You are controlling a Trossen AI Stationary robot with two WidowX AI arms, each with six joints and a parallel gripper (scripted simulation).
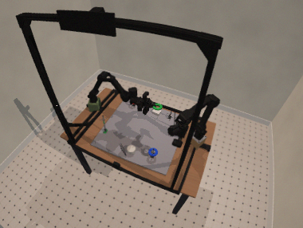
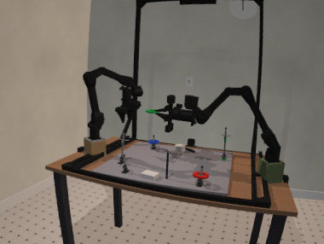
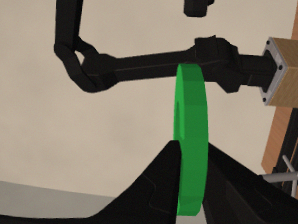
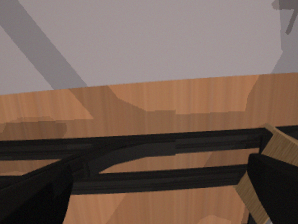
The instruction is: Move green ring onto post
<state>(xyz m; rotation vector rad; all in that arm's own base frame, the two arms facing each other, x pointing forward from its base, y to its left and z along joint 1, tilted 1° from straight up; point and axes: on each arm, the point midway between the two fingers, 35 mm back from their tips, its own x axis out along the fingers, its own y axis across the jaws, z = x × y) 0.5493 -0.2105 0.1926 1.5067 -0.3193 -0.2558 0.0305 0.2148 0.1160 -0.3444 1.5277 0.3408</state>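
Now: the green ring 16 cm ahead of my right hand, 23 cm to the left of it and 7 cm above it. From my right hand the other things lie so: white block: 37 cm ahead, 30 cm to the left, 20 cm below; blue ring: 7 cm behind, 16 cm to the left, 16 cm below; grey post: 2 cm behind, 61 cm to the left, 10 cm below.
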